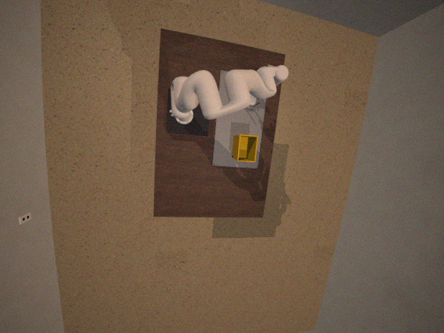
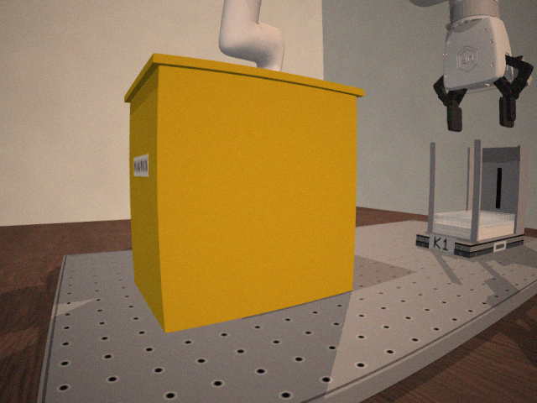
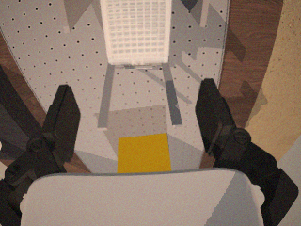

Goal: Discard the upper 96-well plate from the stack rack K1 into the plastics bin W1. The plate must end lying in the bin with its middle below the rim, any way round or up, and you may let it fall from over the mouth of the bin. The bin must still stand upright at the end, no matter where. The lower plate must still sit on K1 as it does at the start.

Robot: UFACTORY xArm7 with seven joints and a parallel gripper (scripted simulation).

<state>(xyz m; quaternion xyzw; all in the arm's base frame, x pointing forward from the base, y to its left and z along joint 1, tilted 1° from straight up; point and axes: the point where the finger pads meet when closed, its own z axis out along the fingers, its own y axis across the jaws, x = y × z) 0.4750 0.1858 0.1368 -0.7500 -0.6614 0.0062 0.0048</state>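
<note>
Right now my hand is 150 mm above the 96-well plate. From my hand the other things lie so: yellow plastics bin W1 (390 mm to the right, 100 mm below, 40 mm behind); then black slot (100 mm below, 60 mm to the left, 10 mm ahead).
</note>
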